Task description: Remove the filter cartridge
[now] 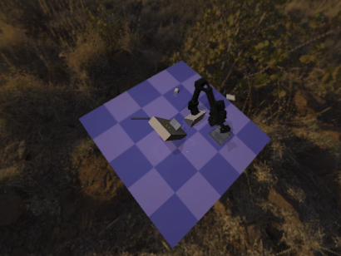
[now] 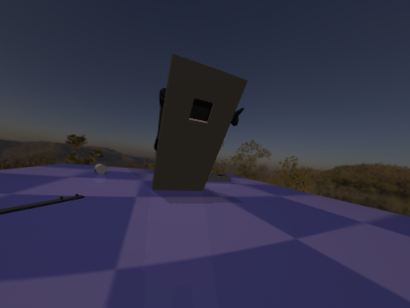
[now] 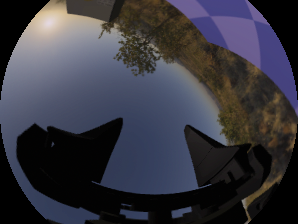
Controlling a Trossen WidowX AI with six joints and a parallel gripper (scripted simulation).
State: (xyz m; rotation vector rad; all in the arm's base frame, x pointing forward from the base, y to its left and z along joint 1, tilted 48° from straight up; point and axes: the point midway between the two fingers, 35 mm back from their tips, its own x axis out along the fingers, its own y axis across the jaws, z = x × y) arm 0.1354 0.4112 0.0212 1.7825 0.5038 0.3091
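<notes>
Now: the filter cartridge 210 mm ahead of my gripper tip, 250 mm to the right of it and 150 mm below it. Round my gripper tip: tan service panel: 170 mm ahead, 250 mm to the right, 220 mm below; pale block: 660 mm behind, 220 mm to the right, 400 mm below; grey tray: 240 mm behind, 10 mm to the left, 400 mm below.
</notes>
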